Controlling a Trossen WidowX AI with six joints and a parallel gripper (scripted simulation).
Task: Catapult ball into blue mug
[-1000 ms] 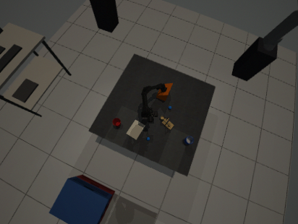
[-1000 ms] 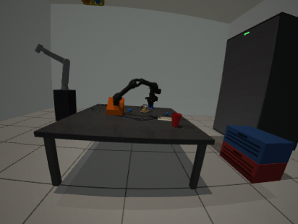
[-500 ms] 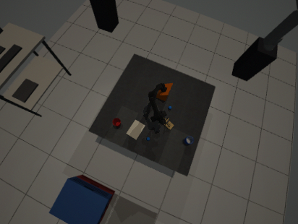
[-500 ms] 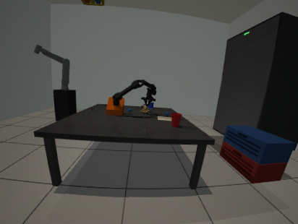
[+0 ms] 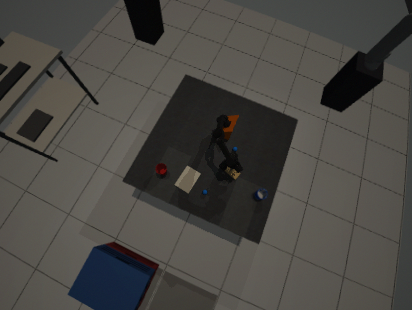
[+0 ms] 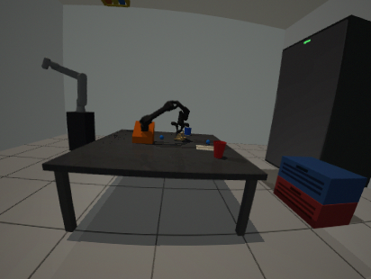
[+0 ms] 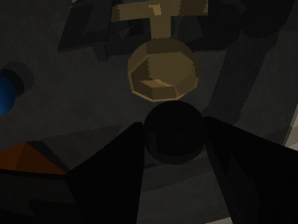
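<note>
The black ball is 1 cm above my gripper tip. The rest, counted from my gripper tip: flat pad (26 cm ahead, 24 cm to the right, 9 cm below); wooden catapult (7 cm to the left, 4 cm below); blue mug (40 cm to the left, 14 cm ahead, 7 cm below).
</note>
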